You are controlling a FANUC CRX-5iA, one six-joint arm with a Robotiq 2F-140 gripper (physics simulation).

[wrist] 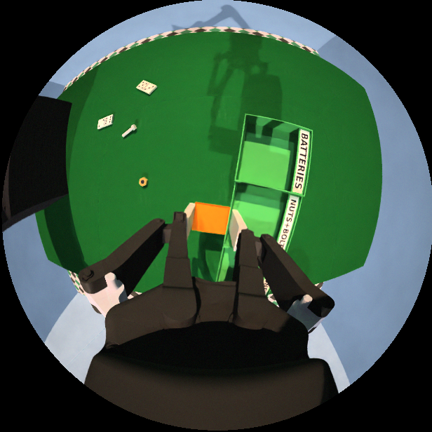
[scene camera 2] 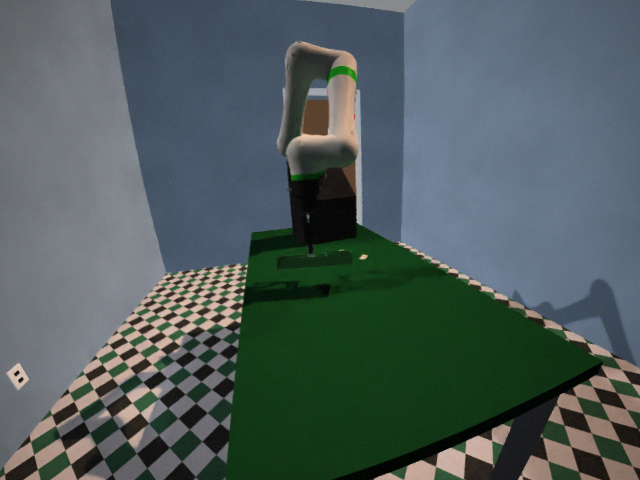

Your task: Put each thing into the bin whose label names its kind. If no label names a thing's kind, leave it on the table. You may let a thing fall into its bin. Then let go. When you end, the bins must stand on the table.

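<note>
My gripper (scene camera 2: 310, 252) (wrist: 212, 215) is shut on an orange block (wrist: 211, 218), with the near side wall of the joined green bins (scene camera 2: 316, 261) (wrist: 270, 188) pinched between the block and the right finger. The bins hang above the table, their shadow below them. One label (wrist: 302, 160) reads BATTERIES, another (wrist: 288, 220) NUTS+BOLTS, its end hidden; a third is mostly hidden by the gripper. In the wrist view, two white dominoes, one upper (wrist: 146, 87) and one lower (wrist: 105, 121), a pale bolt (wrist: 129, 131) and a brass nut (wrist: 143, 182) lie left of the bins.
The green table (scene camera 2: 361, 361) (wrist: 175, 150) runs toward scene camera 2. The robot's black pedestal (scene camera 2: 336, 217) (wrist: 37, 160) stands at its far end, at the left in the wrist view. Blue walls and a checkered floor surround the table.
</note>
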